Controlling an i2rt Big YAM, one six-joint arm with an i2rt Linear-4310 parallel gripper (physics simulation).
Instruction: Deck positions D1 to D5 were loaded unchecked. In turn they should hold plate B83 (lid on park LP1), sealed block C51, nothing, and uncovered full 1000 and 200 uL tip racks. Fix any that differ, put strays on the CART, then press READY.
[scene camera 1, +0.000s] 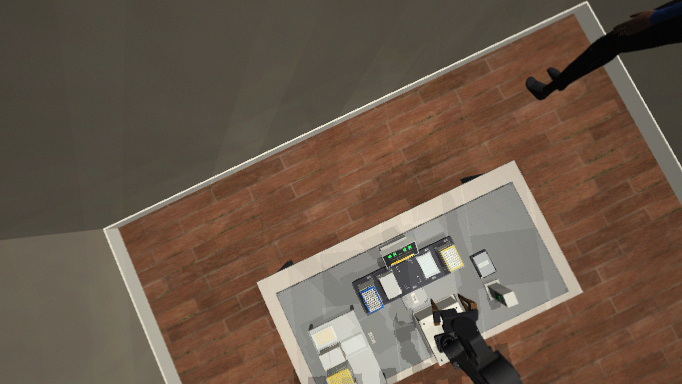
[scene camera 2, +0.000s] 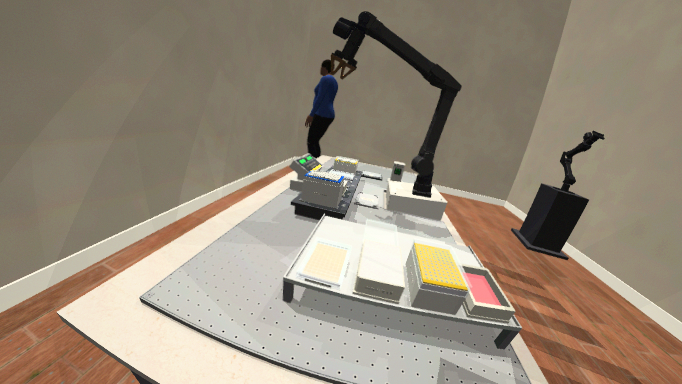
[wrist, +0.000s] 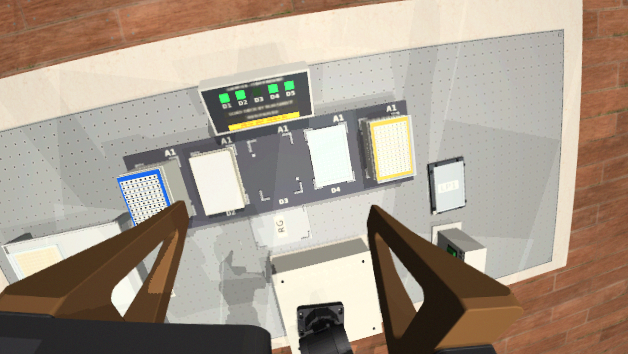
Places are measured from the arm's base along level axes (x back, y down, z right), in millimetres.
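Pixels of known places: gripper, between the fingertips: (scene camera 1: 444, 297) (scene camera 2: 336, 76) (wrist: 279, 212); arm's base, origin of its link: (scene camera 1: 446, 340) (scene camera 2: 421, 192) (wrist: 320, 317).
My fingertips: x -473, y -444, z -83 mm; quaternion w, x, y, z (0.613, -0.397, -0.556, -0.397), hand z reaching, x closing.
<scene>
Ahead of a thing's pixels: the offset from my fingertips to its middle. "pt": to the spot under its first point. Level surfaces: height alone.
My gripper (scene camera 1: 448, 300) (scene camera 2: 338, 75) (wrist: 279, 212) is open and empty, high above the deck @[dy +471 mm] (wrist: 272, 167). D1 holds a tall blue-rimmed tip rack @[dy +422, dx +117, dz -253 mm] (scene camera 1: 371, 300) (scene camera 2: 324, 177) (wrist: 144, 192), partly behind a finger in the wrist view. D2 holds a plain white block @[dy +450, dx +97, dz -131 mm] (scene camera 1: 390, 286) (wrist: 217, 182). D3 is bare. D4 holds a low pale plate @[dy +464, dx +56, dz +113 mm] (scene camera 1: 428, 264) (wrist: 330, 155). D5 holds a yellow-rimmed tip rack @[dy +413, dx +35, dz +236 mm] (scene camera 1: 451, 258) (scene camera 2: 346, 162) (wrist: 392, 150). A clear lid @[dy +508, dx +157, dz +447 mm] (scene camera 1: 483, 263) (wrist: 448, 190) appears to lie on LP1. The panel @[pt dy +390, dx -78, dz -33 mm] (scene camera 1: 400, 252) (wrist: 257, 100) lights D1, D2, D4 and D5; D3 is dark. Plate and block codes are unreadable.
The cart (scene camera 2: 332, 227) holds a plate @[dy +450, dx +278, dz -571 mm] (scene camera 2: 327, 260), a white block @[dy +442, dx +384, dz -553 mm] (scene camera 2: 380, 265), a yellow-topped rack @[dy +404, dx +491, dz -535 mm] (scene camera 2: 440, 265), a pink-filled trough @[dy +447, dx +597, dz -518 mm] (scene camera 2: 484, 292) and a clear piece @[dy +450, dx +362, dz -420 mm] (scene camera 2: 381, 231). The RG pad @[dy +516, dx +239, dz -6 mm] (wrist: 295, 227) lies before D3. A green-screened box @[dy +458, dx +321, dz +465 mm] (scene camera 1: 502, 294) (scene camera 2: 398, 170) stands near LP1.
</scene>
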